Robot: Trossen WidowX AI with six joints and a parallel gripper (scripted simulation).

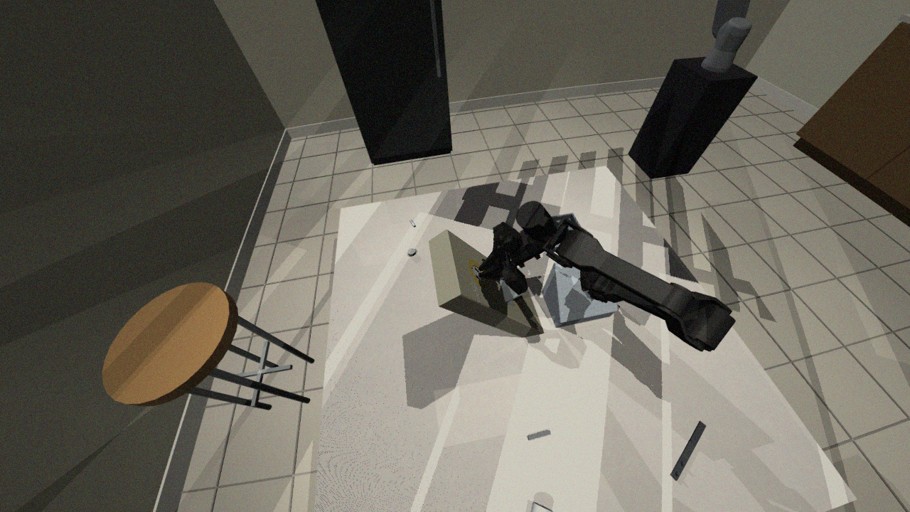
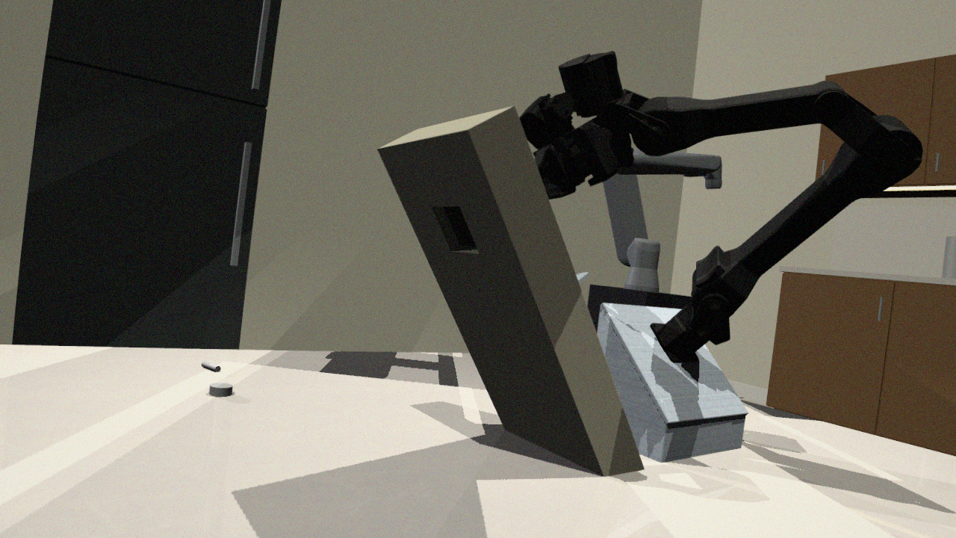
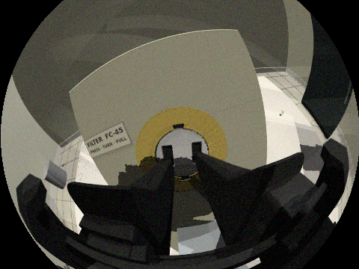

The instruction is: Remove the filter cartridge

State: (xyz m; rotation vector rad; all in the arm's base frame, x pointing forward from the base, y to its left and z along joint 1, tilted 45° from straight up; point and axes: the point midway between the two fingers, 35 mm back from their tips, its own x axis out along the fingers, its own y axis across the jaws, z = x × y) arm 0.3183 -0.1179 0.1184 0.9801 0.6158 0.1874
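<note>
Now: gripper tip 20 mm short of the round grey filter cartridge and 10 mm above it.
</note>
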